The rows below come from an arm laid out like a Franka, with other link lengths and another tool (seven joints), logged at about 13 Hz.
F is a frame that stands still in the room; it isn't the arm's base.
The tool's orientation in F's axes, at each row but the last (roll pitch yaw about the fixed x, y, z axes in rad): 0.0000, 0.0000, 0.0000; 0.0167, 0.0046, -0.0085; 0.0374, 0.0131, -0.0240; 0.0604, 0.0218, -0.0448; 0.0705, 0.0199, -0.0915; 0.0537, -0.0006, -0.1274; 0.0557, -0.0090, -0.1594; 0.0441, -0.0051, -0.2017; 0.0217, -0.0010, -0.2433; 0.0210, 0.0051, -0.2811; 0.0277, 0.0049, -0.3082; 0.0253, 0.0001, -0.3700
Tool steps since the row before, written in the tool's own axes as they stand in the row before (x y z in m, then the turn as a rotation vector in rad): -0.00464, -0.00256, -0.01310, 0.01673, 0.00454, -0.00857; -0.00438, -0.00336, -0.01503, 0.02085, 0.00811, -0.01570; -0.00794, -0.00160, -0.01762, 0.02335, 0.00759, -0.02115; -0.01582, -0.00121, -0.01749, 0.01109, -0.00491, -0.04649; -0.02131, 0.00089, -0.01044, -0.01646, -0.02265, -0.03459; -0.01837, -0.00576, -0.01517, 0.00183, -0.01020, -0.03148; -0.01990, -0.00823, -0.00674, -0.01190, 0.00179, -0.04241; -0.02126, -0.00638, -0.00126, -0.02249, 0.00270, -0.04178; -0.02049, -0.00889, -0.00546, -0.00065, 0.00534, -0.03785; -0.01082, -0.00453, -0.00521, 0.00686, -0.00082, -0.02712; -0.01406, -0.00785, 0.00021, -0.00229, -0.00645, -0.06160; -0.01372, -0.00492, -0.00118, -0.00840, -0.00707, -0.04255
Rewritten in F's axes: -0.00464, -0.00256, -0.01310, 0.01673, 0.00454, -0.00857; -0.00448, -0.00307, -0.01506, 0.02085, 0.00819, -0.01566; -0.00819, -0.00074, -0.01756, 0.02327, 0.00782, -0.02116; -0.01619, 0.00057, -0.01718, 0.00997, -0.00254, -0.04693; -0.02127, 0.00358, -0.00993, -0.01895, -0.01850, -0.03576; -0.01884, -0.00256, -0.01547, 0.00075, -0.00866, -0.03198; -0.02083, -0.00459, -0.00737, -0.01071, 0.00592, -0.04235; -0.02209, -0.00193, -0.00165, -0.02092, 0.00891, -0.04173; -0.02199, -0.00358, -0.00567, 0.00089, 0.00613, -0.03773; -0.01165, -0.00124, -0.00525, 0.00639, -0.00211, -0.02717; -0.01578, -0.00322, 0.00006, -0.00391, -0.00373, -0.06174; -0.01456, 0.00040, -0.00130, -0.01000, -0.00255, -0.04271
